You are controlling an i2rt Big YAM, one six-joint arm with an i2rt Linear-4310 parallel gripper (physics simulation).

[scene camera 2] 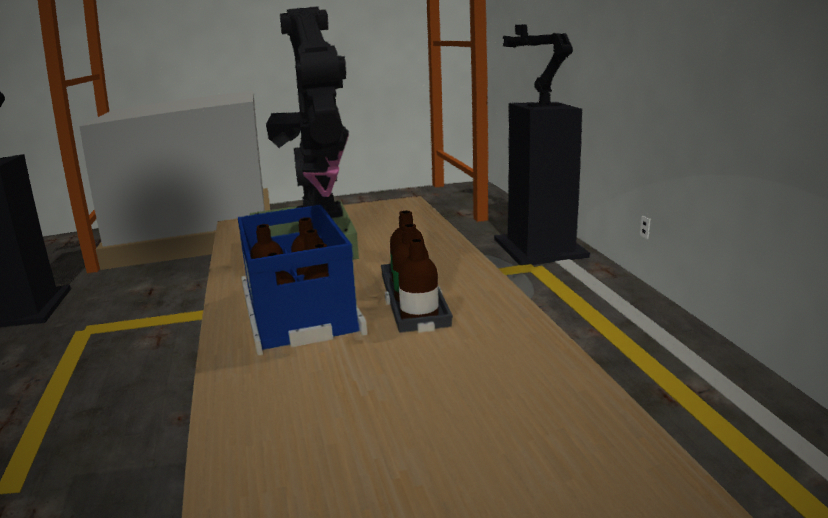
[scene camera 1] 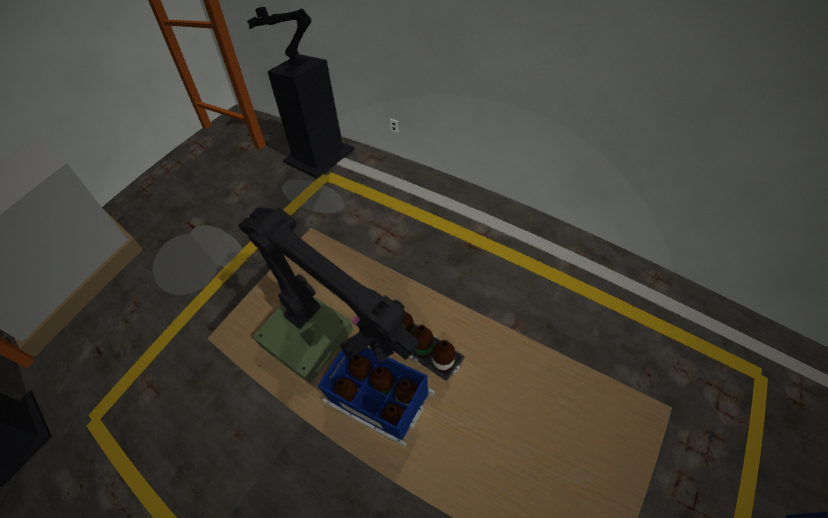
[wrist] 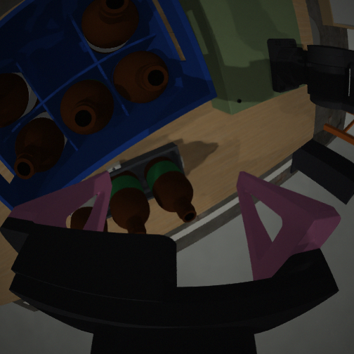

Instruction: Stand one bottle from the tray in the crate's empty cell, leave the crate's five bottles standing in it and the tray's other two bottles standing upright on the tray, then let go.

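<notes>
The blue crate stands upright with several brown bottles upright in its cells. Its empty cell is the middle one on the side away from the tray. The dark tray holds three upright bottles: a white-labelled one at one end, a green-labelled one in the middle, and another green-labelled one at the arm-base end. My gripper is open and empty, above the bottles. In scene camera 1 the arm mostly hides its fingers.
The green base block under the arm stands close to the crate's end. White brackets edge the crate's foot. The tray stands beside the crate across a narrow gap. A black pedestal with another arm stands beyond the table.
</notes>
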